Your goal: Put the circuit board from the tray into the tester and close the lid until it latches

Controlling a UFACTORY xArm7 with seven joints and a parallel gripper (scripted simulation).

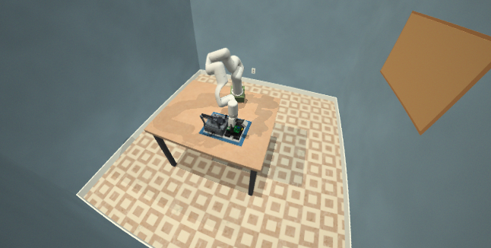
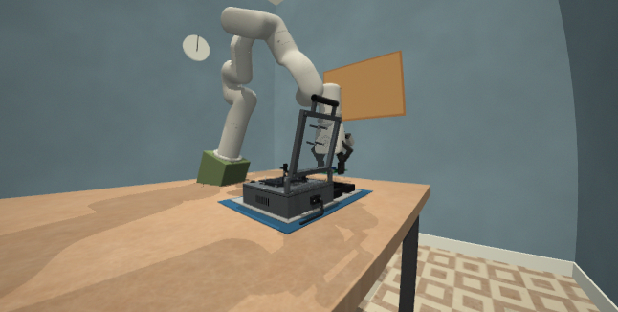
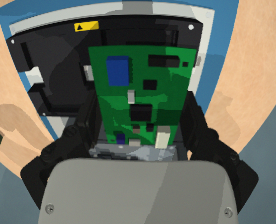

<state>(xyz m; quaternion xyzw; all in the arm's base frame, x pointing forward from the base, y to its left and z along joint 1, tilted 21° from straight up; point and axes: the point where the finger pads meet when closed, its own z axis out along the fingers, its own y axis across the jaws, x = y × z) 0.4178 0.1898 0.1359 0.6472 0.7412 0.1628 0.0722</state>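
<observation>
Right now my hand is 13 cm to the left of the grey tester, 3 cm below it and 1 cm short of it. Also, from my hand: clear lid: 16 cm to the right, 11 cm ahead, 10 cm above; green circuit board: right at my hand.
</observation>
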